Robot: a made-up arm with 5 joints.
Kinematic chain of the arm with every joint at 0, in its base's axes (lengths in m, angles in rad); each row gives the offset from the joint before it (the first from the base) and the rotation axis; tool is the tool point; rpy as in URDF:
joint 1: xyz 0.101 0 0.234 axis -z
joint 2: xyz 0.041 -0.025 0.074 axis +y
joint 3: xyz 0.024 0 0.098 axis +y
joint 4: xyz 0.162 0 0.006 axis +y
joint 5: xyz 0.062 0.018 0 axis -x
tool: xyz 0 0 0 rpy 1.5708 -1.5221 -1.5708
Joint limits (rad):
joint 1: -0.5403..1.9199
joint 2: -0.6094..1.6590
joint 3: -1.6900..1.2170
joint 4: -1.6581..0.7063
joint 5: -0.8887..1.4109
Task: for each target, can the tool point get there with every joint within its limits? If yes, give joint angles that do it. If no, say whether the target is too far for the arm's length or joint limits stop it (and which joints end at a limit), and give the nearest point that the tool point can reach.
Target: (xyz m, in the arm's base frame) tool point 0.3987 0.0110 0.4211
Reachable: yes | joints -0.0603 1.1620 -1.3371 -1.4133 1.1931
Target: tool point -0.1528 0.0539 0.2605
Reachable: no: joint limits stop it (at a limit: joint 2, joint 3) | nearest point 0.0228 0.0166 0.2357 | short by 0.181 m
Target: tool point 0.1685 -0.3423 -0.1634
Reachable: no: too far | nearest point 0.1463 -0.2298 0.0737 | short by 0.263 m
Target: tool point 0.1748 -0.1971 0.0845
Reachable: yes | joints 1.1794 1.4677 -0.2844 0.3455 -0.1019
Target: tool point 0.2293 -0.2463 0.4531
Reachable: yes | joints 1.0655 -0.0601 -0.1626 0.1546 1.1426
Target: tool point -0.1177 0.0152 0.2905
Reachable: no: joint limits stop it (at a limit: joint 2, joint 3) | nearest point 0.0235 0.0054 0.2459 | short by 0.148 m
